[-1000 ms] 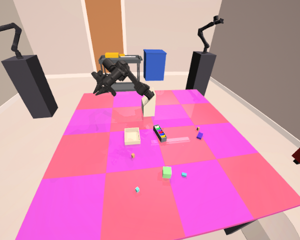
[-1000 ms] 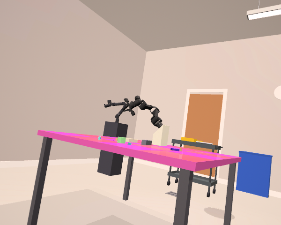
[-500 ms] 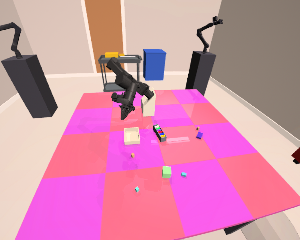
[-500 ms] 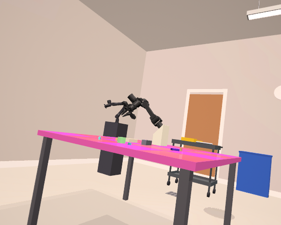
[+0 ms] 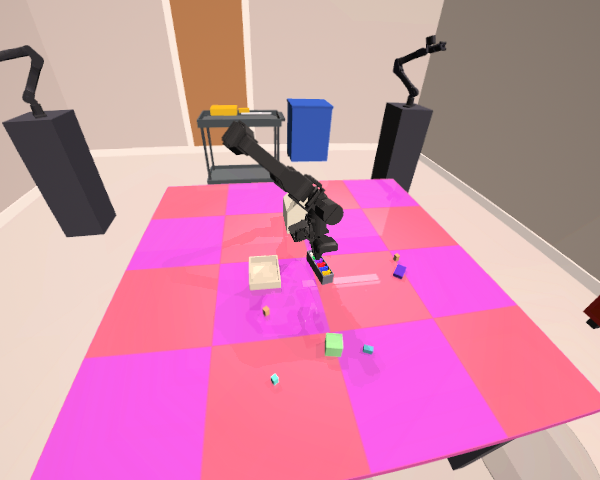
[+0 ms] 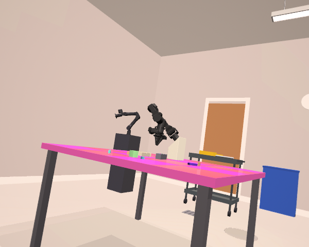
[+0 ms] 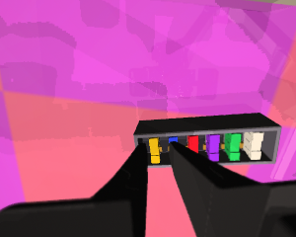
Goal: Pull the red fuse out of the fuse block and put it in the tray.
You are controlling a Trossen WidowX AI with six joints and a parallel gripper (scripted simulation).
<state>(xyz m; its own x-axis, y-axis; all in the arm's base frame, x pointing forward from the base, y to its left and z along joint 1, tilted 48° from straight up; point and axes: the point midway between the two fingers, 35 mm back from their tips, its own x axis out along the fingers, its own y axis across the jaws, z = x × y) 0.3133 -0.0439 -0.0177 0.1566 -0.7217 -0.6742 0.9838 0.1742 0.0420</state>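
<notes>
Right now my gripper tip is 40 mm past the red fuse, 30 mm to the right of it and 70 mm above it. From my gripper tip the other things lie so: purple fuse 60 mm behind, 30 mm to the left, 70 mm below; then blue fuse 20 mm behind, 30 mm to the left, 70 mm below; then yellow fuse 40 mm to the left, 70 mm below.
</notes>
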